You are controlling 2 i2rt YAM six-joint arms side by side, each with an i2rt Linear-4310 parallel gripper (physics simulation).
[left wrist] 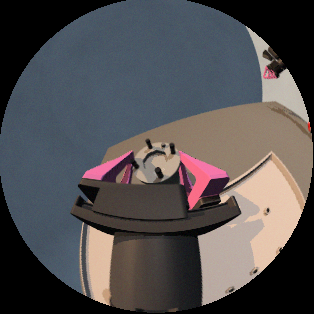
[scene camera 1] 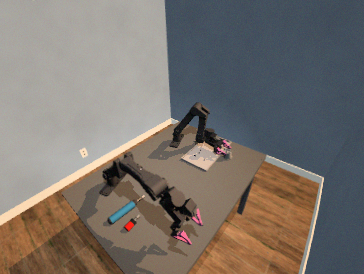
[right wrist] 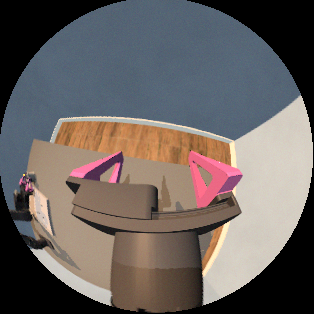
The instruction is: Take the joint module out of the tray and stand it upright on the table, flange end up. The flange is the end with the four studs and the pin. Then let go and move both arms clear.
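Seen in the pictures: left gripper, fingertip midpoint: [left wrist: 155, 154] [scene camera 1: 228, 151] [right wrist: 27, 175]; right gripper, fingertip midpoint: [scene camera 1: 196, 234] [right wrist: 155, 154]; left arm's base, link origin: [scene camera 1: 177, 140]; right arm's base, link origin: [scene camera 1: 113, 183].
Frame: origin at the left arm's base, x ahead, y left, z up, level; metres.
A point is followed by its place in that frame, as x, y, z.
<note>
The joint module [left wrist: 157, 162] {0.436, -0.111, 0.058} [scene camera 1: 228, 155] {0.451, -0.136, 0.042} is a grey cylinder. In the left wrist view its round flange face, with four dark studs and a small pin, is turned toward the camera. My left gripper [left wrist: 155, 154] {0.447, -0.115, 0.063} [scene camera 1: 224, 147] {0.447, -0.115, 0.063} is shut on the module's sides, beyond the tray's far right side in scene camera 1. The module's lower end is hidden, so its exact tilt and whether it touches the table cannot be told. The pale tray [scene camera 1: 201, 158] {0.257, -0.181, 0.004} [left wrist: 282, 200] [right wrist: 46, 212] {0.242, -0.240, 0.001} lies flat on the table. My right gripper [scene camera 1: 196, 234] {0.378, -0.846, 0.163} [right wrist: 155, 154] {0.378, -0.846, 0.163} is open and empty over the table's near part.
A blue-handled screwdriver [scene camera 1: 122, 212] {-0.047, -0.782, 0.035} and a smaller red-handled tool [scene camera 1: 130, 226] {0.034, -0.837, 0.028} lie on the grey table [scene camera 1: 220, 185] {0.432, -0.403, 0.000}, left of the right gripper in scene camera 1. The module is near the table's far right corner. A blue wall [scene camera 1: 280, 90] stands behind the table.
</note>
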